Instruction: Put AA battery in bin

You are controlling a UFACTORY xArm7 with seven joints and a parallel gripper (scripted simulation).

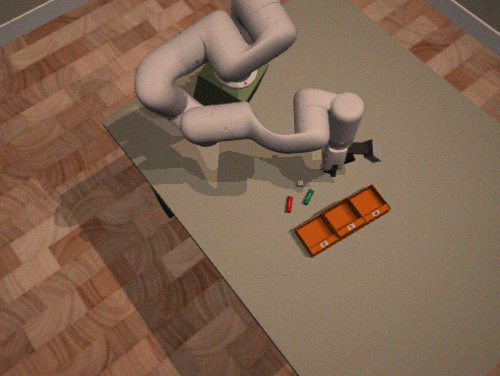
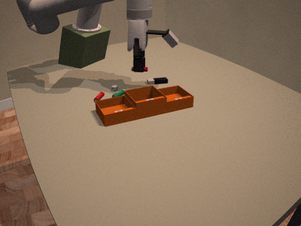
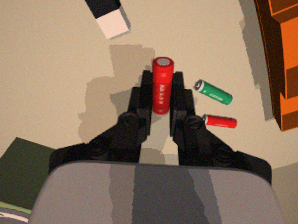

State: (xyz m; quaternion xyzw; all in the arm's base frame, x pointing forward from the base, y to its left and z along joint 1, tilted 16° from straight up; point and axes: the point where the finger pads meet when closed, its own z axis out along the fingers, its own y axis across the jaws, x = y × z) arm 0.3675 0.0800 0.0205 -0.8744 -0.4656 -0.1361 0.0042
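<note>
Right now the black-and-white block is 70 mm to the left of my hand, 70 mm below it and 20 mm behind it. Also, from my hand: small white die: 80 mm to the right, 70 mm below, 20 mm behind; green battery: 80 mm to the right, 70 mm below, 30 mm ahead; red battery: 20 mm below.
</note>
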